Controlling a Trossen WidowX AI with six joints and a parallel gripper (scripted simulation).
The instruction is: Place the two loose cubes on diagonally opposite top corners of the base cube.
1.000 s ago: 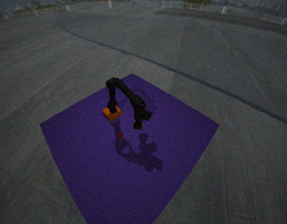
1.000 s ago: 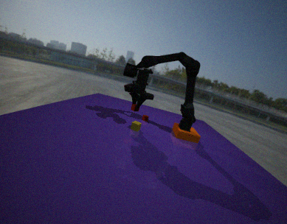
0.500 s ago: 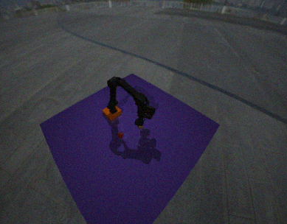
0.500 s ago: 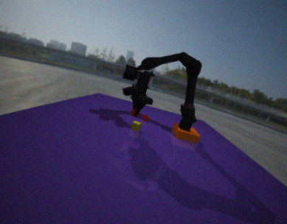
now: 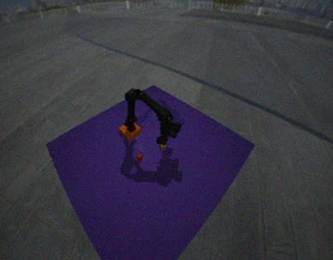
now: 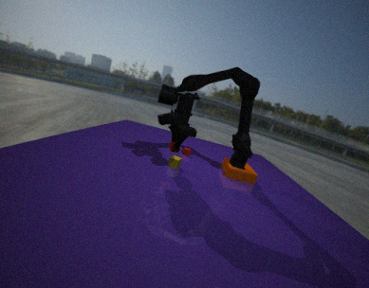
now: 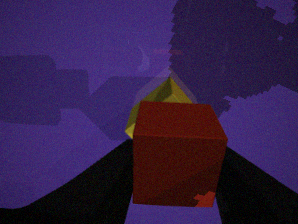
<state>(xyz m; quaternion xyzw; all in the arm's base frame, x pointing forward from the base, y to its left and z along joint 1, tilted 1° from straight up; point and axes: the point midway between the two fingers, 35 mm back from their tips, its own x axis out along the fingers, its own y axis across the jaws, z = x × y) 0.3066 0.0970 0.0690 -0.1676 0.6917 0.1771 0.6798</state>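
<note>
My gripper tip is 20 mm past the yellow base cube, 10 mm to the left of it and 70 mm above it.
</note>
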